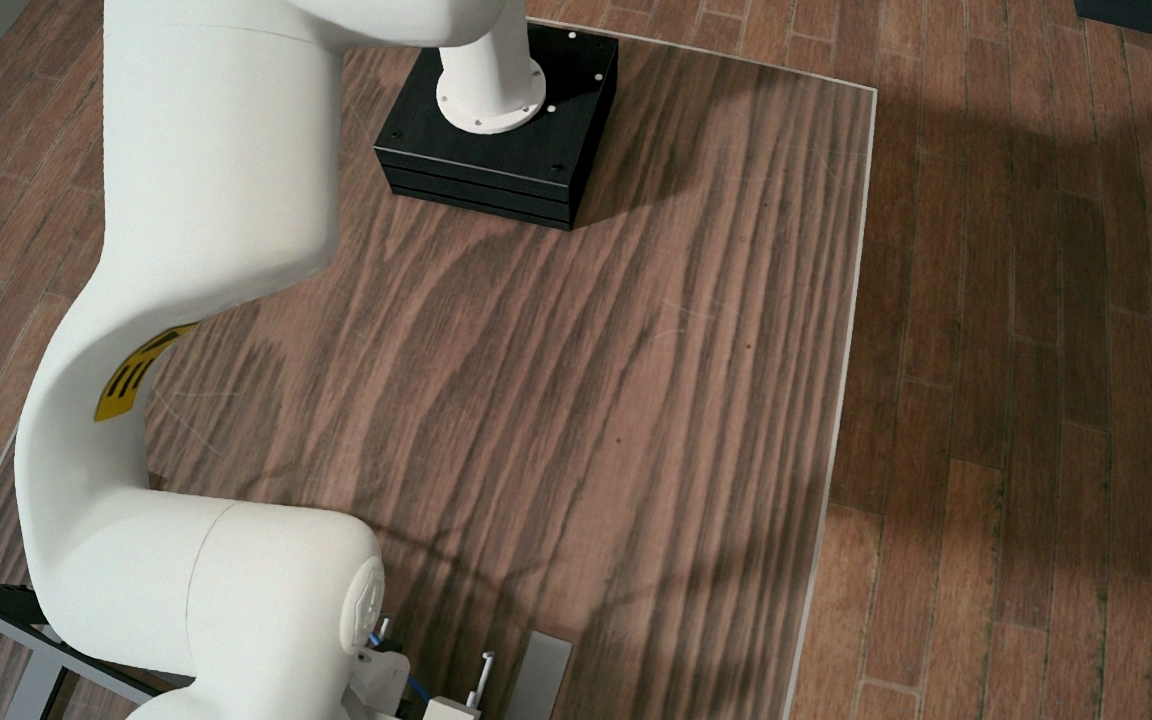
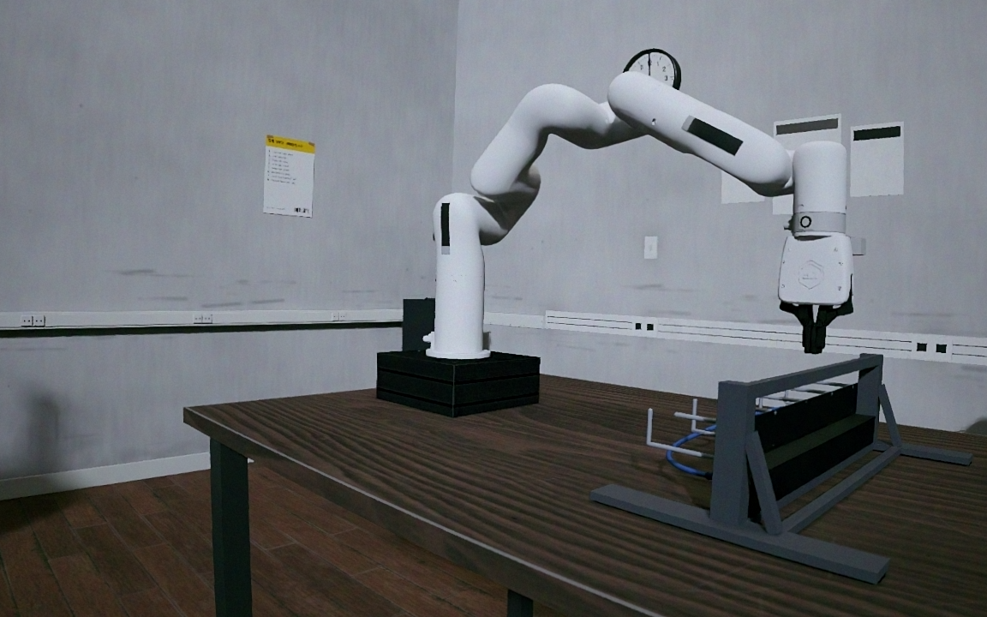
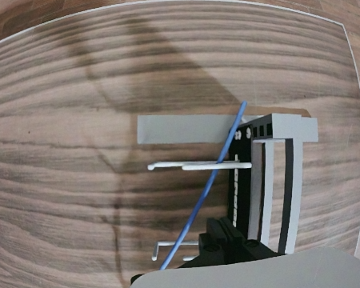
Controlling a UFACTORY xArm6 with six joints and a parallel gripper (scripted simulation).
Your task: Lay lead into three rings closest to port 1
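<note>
Right now my hand is 4 cm short of the grey rack, 16 cm to the left of it and 10 cm above it. From my hand the other things lie so: short blue piece: 2 cm behind, 33 cm to the right, 13 cm below.
</note>
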